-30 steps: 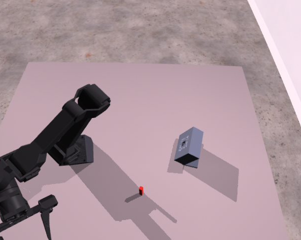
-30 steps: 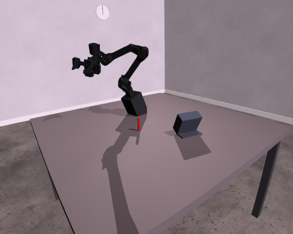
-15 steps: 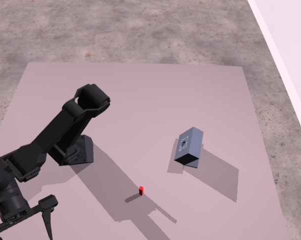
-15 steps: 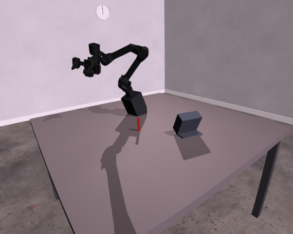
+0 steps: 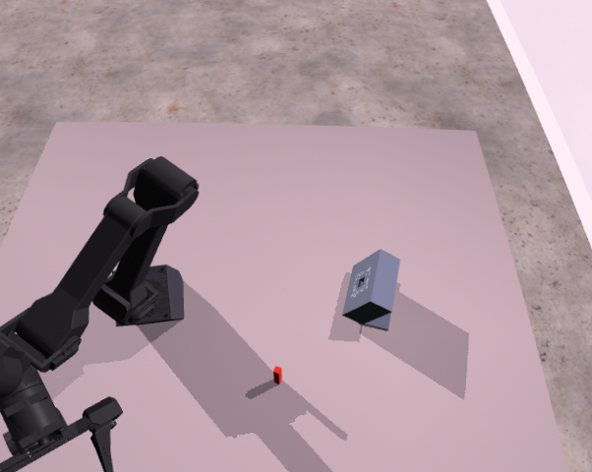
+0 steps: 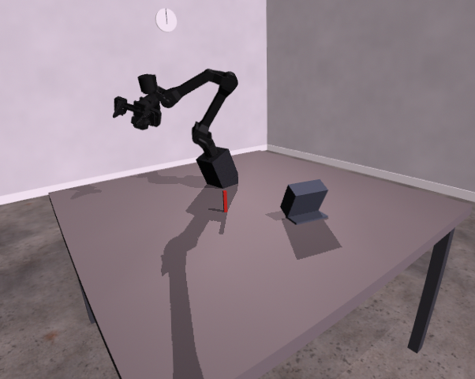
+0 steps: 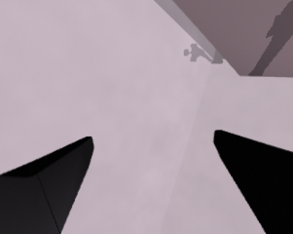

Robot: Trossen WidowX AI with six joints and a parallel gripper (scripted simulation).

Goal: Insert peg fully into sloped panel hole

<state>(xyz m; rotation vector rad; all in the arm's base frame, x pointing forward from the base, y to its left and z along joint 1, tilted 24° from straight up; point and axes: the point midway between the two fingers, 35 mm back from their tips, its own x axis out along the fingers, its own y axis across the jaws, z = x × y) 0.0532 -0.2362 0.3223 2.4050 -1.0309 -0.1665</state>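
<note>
The red peg is 200 mm ahead of my hand, 270 mm to the left of it and 310 mm below it. From my hand the other things lie so: thin flat foot plate 400 mm ahead, 490 mm to the left, 350 mm below.
</note>
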